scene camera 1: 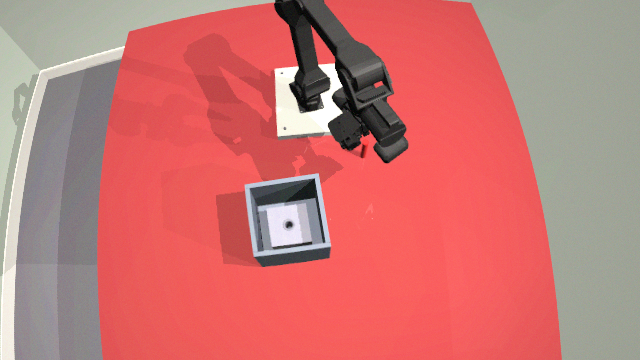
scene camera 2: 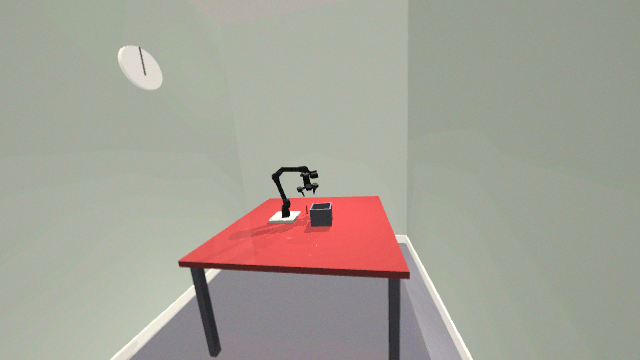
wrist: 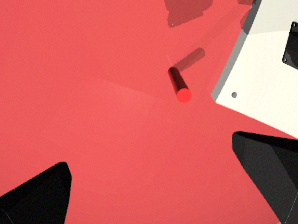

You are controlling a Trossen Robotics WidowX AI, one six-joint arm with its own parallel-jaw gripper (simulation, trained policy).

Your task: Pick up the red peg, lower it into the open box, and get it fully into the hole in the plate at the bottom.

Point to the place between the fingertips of my gripper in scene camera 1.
At 374, 137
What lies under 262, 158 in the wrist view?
My gripper.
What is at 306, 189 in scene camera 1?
A grey box.
